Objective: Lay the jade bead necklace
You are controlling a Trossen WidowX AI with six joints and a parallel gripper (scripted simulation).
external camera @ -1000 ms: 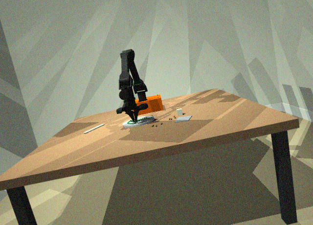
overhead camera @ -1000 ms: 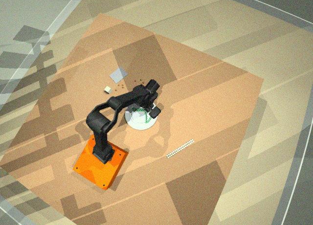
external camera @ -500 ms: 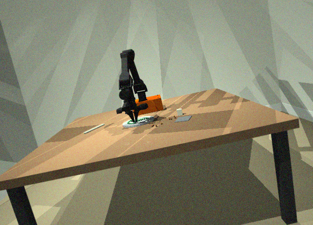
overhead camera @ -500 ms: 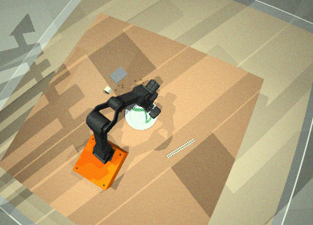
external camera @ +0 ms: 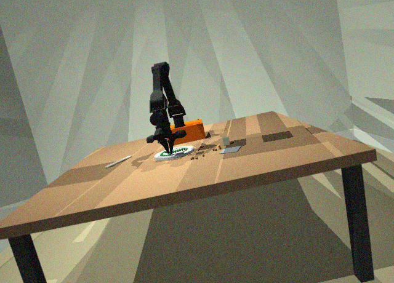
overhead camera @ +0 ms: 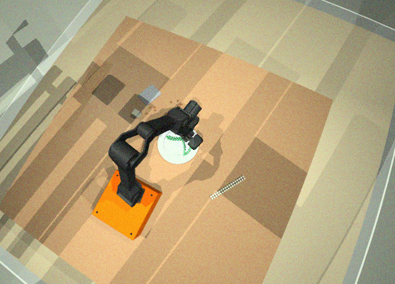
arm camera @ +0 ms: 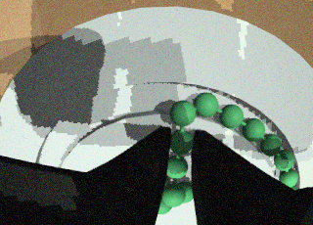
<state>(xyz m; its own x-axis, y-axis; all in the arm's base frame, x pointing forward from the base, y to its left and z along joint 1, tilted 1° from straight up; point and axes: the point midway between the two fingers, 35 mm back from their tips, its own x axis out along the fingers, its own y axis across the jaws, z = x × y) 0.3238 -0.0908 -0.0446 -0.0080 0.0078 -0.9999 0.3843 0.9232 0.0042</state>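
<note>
The round bead board lies 50 mm behind my gripper tip, 20 mm to the left of it and 10 mm below it. Also, from my gripper tip: grey flat plate 260 mm to the left, 140 mm ahead, 10 mm below; then small white cube 280 mm to the left, 20 mm ahead.
</note>
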